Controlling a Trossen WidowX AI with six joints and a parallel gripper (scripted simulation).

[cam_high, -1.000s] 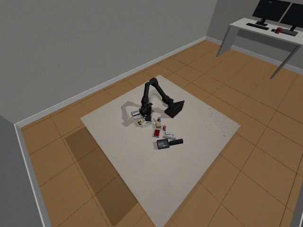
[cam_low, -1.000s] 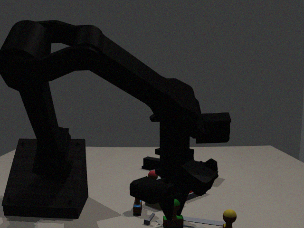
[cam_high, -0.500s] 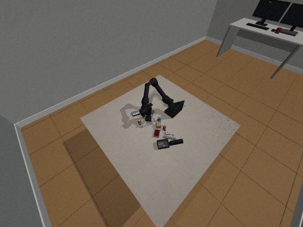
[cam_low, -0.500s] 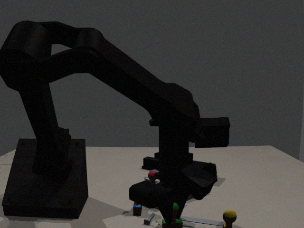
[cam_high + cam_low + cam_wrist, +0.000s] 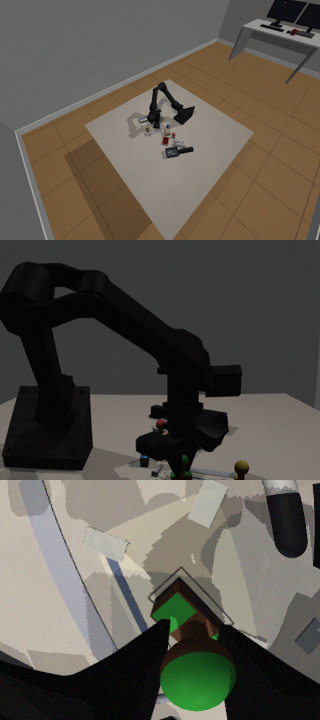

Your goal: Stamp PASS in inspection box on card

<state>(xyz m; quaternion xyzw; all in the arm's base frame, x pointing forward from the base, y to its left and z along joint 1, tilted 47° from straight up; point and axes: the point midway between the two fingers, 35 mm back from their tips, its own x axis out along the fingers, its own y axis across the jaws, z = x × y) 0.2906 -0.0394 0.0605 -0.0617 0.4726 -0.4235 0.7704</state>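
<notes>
Now: the green-knobbed stamp right at my gripper tip. Also, from my gripper tip: grey ruler strip 6 cm ahead, 5 cm to the left, 2 cm below; blue-knobbed stamp 9 cm behind, 8 cm to the left; yellow-knobbed stamp 11 cm ahead, 2 cm to the right.
</notes>
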